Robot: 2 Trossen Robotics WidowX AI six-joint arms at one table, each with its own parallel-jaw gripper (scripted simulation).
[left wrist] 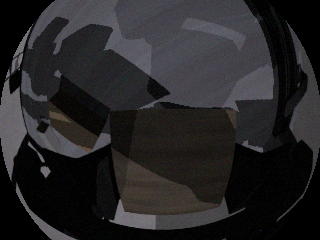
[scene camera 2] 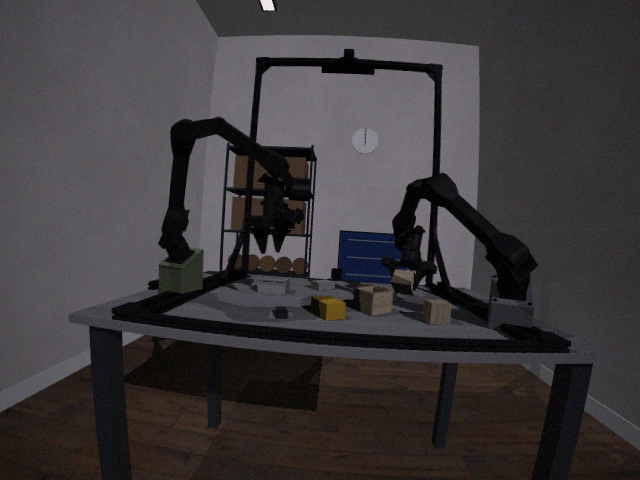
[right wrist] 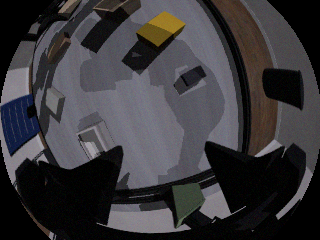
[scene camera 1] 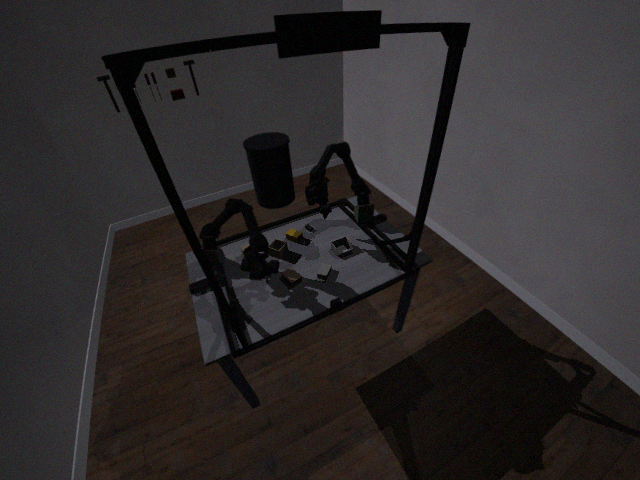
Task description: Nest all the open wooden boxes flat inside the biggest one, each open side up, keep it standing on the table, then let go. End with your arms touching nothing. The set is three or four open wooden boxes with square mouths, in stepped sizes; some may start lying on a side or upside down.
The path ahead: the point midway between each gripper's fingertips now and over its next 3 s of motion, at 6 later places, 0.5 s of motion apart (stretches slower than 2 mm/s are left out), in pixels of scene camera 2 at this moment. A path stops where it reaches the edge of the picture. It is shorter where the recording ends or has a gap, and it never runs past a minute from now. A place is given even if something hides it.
My left gripper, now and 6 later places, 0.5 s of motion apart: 403, 289; 403, 287; 404, 286; 404, 286; 407, 275; 408, 271; 409, 271
My right gripper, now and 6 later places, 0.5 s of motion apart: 270, 253; 276, 257; 294, 263; 308, 263; 310, 262; 309, 263; 304, 263
